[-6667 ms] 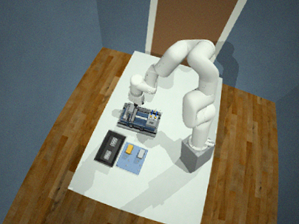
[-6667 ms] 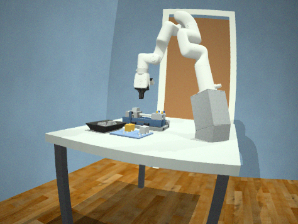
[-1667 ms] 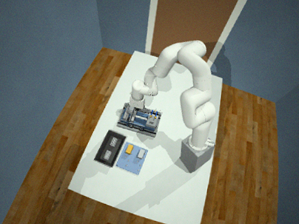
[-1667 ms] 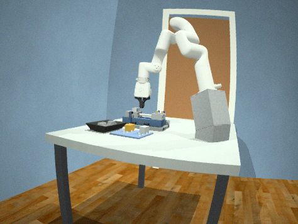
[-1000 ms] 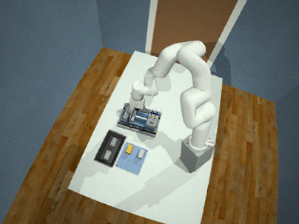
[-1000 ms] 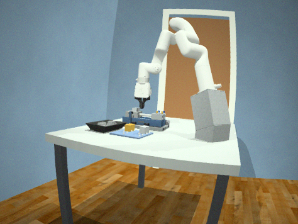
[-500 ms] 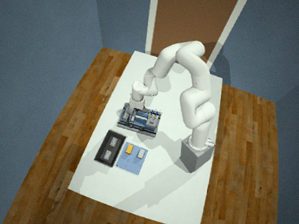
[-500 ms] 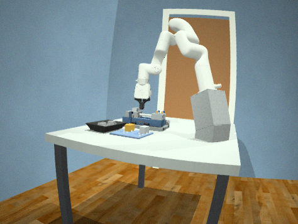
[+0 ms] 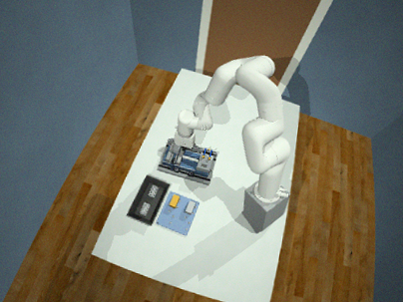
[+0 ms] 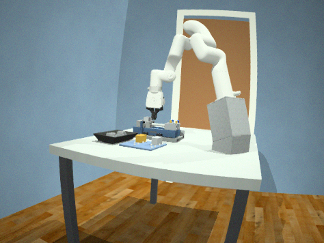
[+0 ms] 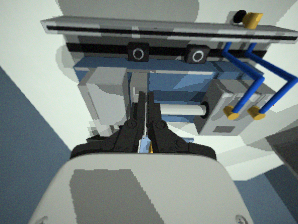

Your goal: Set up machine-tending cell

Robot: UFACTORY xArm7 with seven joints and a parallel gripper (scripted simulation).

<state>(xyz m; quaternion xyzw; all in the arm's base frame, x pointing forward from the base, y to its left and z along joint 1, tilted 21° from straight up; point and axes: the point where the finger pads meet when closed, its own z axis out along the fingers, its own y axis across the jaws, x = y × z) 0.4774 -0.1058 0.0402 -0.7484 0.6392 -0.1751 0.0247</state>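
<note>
Right now the fixed jaw is 6 cm ahead of my hand, 5 cm below it and 4 cm to the left of it. Round my hand: vise (8 cm below, 4 cm behind, 3 cm to the left); hosed end block (13 cm behind, 5 cm below, 2 cm to the left); grey rail (9 cm below, 6 cm to the right, 3 cm behind).
</note>
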